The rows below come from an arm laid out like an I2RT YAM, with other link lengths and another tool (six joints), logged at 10 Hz.
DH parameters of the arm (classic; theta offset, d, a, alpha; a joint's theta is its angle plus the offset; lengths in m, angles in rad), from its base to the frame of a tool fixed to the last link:
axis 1: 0 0.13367 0.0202 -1.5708
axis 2: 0 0 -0.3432 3.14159
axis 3: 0.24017 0 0.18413 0
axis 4: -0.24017 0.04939 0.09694 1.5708
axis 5: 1.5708 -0.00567 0 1.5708
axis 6: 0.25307 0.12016 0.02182 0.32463
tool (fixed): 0 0.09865 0 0
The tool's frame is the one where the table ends.
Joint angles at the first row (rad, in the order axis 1, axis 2, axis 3, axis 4, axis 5, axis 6):
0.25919, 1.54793, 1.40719, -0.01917, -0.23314, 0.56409
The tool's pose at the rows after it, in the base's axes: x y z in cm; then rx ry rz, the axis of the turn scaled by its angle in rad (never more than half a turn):
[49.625 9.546 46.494 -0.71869 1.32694 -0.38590]
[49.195 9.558 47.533 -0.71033 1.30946 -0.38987]
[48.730 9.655 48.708 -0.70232 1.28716 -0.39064]
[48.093 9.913 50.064 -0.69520 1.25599 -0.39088]
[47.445 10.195 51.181 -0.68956 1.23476 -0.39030]
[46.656 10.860 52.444 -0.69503 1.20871 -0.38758]
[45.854 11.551 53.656 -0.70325 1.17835 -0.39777]
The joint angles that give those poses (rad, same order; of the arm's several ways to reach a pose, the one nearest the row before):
0.26363, 1.53946, 1.42487, -0.03359, -0.23164, 0.55586
0.26842, 1.52681, 1.43722, -0.03949, -0.22628, 0.55482
0.27344, 1.51449, 1.45110, -0.04283, -0.22478, 0.55356
0.28296, 1.49859, 1.46032, -0.03855, -0.22256, 0.54935
0.29558, 1.48380, 1.47363, -0.04607, -0.21516, 0.54754
0.31741, 1.47009, 1.50068, -0.06952, -0.20675, 0.53787
0.34659, 1.45605, 1.52261, -0.08797, -0.18450, 0.51695

